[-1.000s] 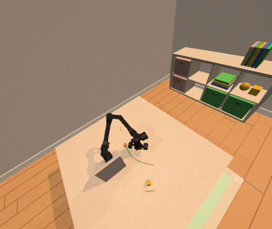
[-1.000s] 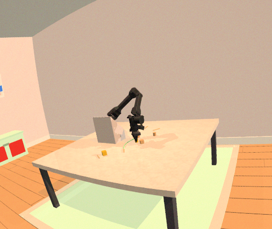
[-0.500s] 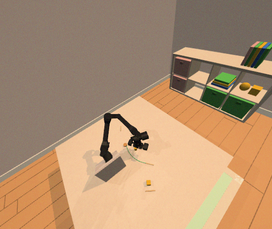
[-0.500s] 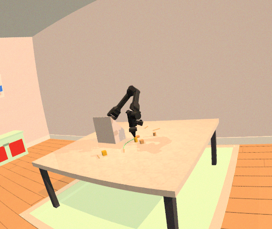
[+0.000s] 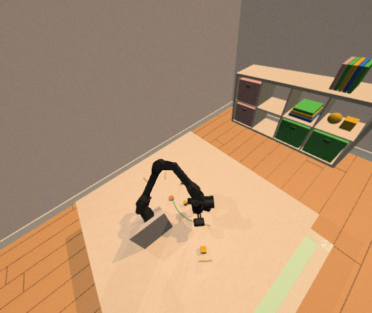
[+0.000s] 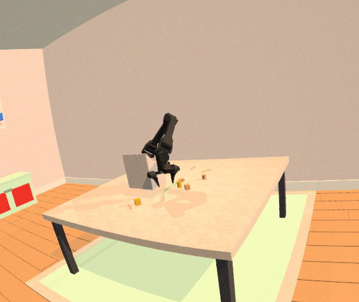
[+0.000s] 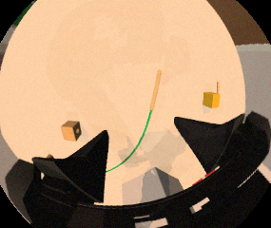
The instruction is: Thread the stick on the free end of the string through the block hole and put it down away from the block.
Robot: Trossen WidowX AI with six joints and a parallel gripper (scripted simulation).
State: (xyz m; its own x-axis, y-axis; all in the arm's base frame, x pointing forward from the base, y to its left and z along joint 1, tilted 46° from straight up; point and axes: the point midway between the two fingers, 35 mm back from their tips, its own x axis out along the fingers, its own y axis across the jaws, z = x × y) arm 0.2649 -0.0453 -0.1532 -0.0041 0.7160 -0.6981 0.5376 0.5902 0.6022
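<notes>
Now: gripper tip 6 cm above the thin wooden stick and 4 cm to the left of it. The rest, counted from my gripper tip: wooden block: 12 cm to the left, 6 cm ahead, 5 cm below; yellow cylinder: 15 cm to the left, 5 cm below, 1 cm behind; orange cube: 16 cm to the right, 10 cm behind, 5 cm below.
</notes>
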